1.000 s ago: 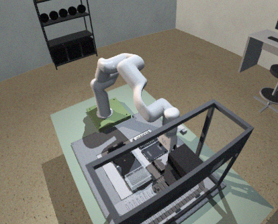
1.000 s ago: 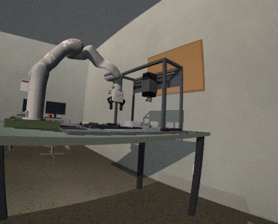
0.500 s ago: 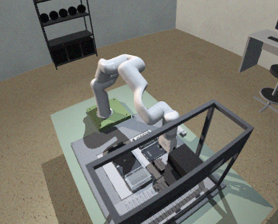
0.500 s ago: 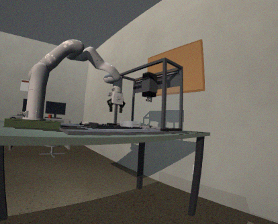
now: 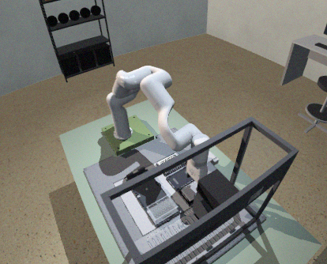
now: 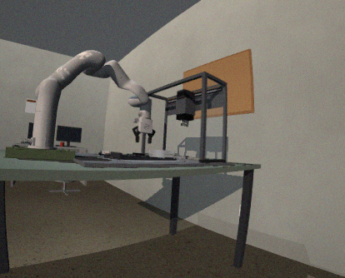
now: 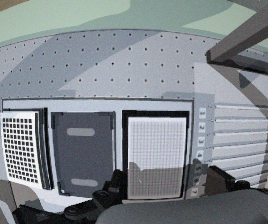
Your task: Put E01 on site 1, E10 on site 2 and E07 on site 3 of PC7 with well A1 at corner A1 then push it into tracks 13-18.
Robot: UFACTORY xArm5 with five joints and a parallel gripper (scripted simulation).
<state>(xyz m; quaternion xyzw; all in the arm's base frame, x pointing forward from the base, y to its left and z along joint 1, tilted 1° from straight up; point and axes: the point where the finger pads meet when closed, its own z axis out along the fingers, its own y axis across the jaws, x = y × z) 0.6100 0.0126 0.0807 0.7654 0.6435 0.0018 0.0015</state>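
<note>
Now: the deep-well block E07 80 mm below my hand. The rest, counted from my hand: pale block: 190 mm to the right, 80 mm below, 30 mm behind; nest S3: 90 mm below; nest S2: 110 mm behind, 90 mm below, 20 mm to the left.
</note>
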